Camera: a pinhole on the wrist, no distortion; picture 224 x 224 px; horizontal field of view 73.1 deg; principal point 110.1 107.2 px. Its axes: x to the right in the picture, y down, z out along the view. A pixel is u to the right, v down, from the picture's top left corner.
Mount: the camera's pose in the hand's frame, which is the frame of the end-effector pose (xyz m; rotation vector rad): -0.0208 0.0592 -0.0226 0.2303 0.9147 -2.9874
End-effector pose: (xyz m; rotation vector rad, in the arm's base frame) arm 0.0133 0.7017 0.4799 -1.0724 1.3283 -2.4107
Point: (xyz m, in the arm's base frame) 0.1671 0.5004 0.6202
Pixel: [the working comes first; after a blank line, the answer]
In the camera's frame: -0.1219 -0.0999 0.2847

45.4 54.2
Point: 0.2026 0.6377 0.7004
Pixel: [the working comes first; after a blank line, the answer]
In the camera's frame: -0.0714 0.0437 0.3426

78.6 126.5
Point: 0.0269 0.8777 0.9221
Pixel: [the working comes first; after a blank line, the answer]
In the camera's frame: -0.1753 0.3992 0.3200

outside the picture
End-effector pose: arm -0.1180 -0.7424 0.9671 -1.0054 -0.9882 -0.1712
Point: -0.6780 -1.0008 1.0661
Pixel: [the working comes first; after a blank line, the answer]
In the camera's frame: 0.2548 0.3530 0.5090

185.7 212.0
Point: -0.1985 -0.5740 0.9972
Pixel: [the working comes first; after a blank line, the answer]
In the camera's frame: -0.0777 -0.0904 0.1778

44.1 30.4
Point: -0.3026 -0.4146 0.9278
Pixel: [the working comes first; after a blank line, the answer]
In the camera's frame: -0.0358 -0.2555 0.2876

outside the picture
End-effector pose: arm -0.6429 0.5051 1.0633 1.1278 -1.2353 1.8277
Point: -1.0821 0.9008 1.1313
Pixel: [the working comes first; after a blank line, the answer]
In the camera's frame: -0.2102 0.1426 -0.5073

behind the camera
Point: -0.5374 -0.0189 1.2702
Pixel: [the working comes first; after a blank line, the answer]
In the camera's frame: -0.2224 -0.2774 0.4853

40.9 20.8
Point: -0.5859 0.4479 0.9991
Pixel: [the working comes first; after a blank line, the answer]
In the camera's frame: 0.0495 0.0051 0.1111

177.5 114.1
